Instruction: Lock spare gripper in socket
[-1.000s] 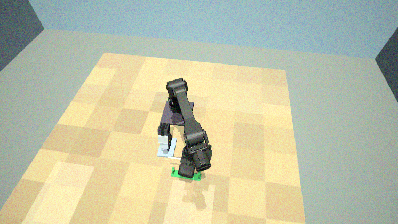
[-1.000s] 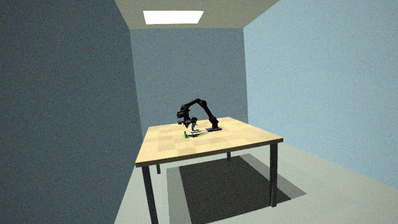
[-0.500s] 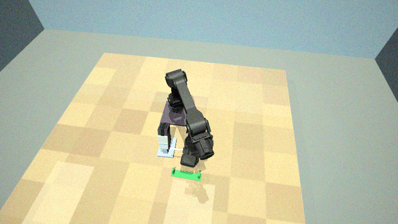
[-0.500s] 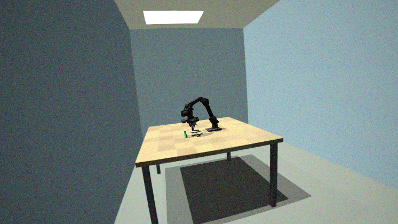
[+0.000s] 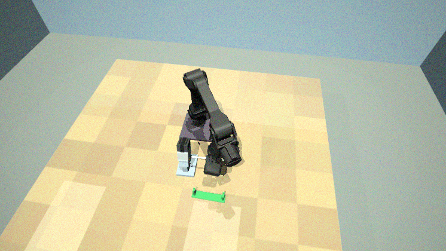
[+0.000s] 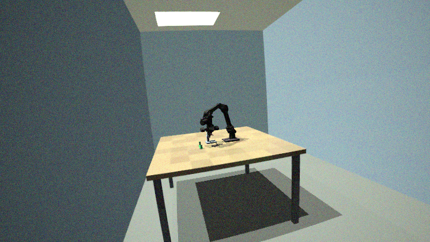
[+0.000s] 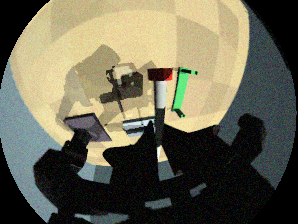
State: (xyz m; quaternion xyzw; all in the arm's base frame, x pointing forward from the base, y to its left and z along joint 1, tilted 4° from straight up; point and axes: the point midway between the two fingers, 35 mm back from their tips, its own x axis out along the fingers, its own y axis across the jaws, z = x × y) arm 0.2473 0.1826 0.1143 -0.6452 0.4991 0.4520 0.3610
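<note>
The grey mount is 11 cm to the right of my gripper tip, 5 cm below it and 1 cm ahead of it. Also, from my gripper tip: green holder (10 cm ahead, 8 cm below, 3 cm to the left); spare gripper (11 cm to the right, 3 cm above).
</note>
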